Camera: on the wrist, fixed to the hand. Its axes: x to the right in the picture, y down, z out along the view.
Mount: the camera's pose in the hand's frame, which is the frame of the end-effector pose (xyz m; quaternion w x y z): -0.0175 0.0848 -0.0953 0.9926 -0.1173 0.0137 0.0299
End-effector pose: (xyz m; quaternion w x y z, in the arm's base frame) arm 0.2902 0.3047 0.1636 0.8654 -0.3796 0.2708 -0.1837
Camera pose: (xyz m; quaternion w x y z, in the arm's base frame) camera 0.2280 0.3154 0.0514 0.8162 -0.4676 0.3135 -0.1299
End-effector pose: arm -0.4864 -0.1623 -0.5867 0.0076 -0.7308 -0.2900 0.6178
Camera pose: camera -0.3660 -0.2073 -0.5798 0.0927 0.7434 0.3384 -0.5694
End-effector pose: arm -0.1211 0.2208 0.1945 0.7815 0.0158 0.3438 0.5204
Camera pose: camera -0.2458 0.2135 0.1633 0.7573 -0.0728 0.2904 0.5804
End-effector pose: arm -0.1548 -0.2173 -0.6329 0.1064 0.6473 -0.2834 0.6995
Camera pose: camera -0.2767 -0.2318 -0.6719 0.1645 0.6120 -0.3812 0.6731
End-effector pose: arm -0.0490 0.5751 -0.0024 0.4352 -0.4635 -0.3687 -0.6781
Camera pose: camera 0.0041 0.4637 -0.0393 0.4029 -0.5128 -0.2666 -0.7096
